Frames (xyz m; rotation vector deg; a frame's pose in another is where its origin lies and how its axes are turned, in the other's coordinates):
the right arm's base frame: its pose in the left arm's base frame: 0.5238 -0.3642 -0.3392 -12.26 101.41 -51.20
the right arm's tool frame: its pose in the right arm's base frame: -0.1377 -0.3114 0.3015 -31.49 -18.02 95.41
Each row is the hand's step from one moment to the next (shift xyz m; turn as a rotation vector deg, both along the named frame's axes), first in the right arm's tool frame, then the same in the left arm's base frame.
Working: the right arm's tool frame: its pose in the left arm's base frame: 0.7572 -0.6473 -0.0704 38.77 70.32 44.62

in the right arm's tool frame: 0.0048 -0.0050 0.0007 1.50 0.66 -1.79
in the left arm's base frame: 0.0022 0.0010 -0.0065 -1.62 1.67 -0.68
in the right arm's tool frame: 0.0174 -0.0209 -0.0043 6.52 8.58 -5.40
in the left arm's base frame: 0.0016 0.0024 -0.0274 -5.59 10.46 2.17
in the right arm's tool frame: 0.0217 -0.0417 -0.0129 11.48 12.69 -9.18
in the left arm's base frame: -0.0030 -0.0056 -0.0483 -9.16 17.02 1.93
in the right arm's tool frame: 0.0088 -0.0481 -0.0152 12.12 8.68 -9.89
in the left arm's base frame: -0.0062 -0.0198 -0.0468 -9.14 15.27 -1.80
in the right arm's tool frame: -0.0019 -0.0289 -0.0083 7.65 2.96 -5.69
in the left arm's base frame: -0.0040 -0.0178 -0.0240 -4.85 8.18 -3.05
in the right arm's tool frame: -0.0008 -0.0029 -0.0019 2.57 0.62 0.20
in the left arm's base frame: -0.0015 -0.0022 -0.0023 0.49 2.45 -0.88
